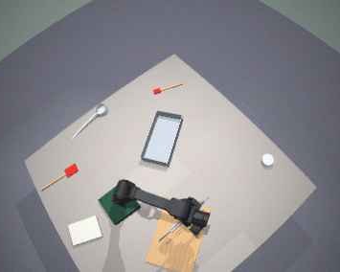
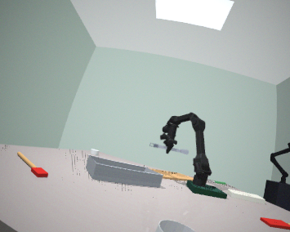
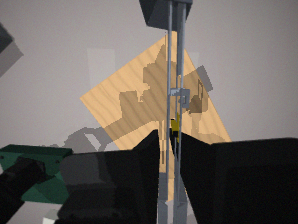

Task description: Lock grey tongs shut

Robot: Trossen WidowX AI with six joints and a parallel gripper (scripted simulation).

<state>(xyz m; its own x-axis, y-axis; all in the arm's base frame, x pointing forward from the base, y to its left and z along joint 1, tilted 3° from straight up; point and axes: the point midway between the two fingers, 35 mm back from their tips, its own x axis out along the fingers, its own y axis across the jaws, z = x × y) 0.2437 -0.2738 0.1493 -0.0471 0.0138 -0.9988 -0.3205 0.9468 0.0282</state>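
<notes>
My gripper tip is now 70 mm past the wooden board, 40 mm to the left of it and 150 mm above it. The rest, counted from my gripper tip: white block: 520 mm behind, 210 mm to the left, 140 mm below; roasting tin: 110 mm ahead, 490 mm to the left, 130 mm below.
</notes>
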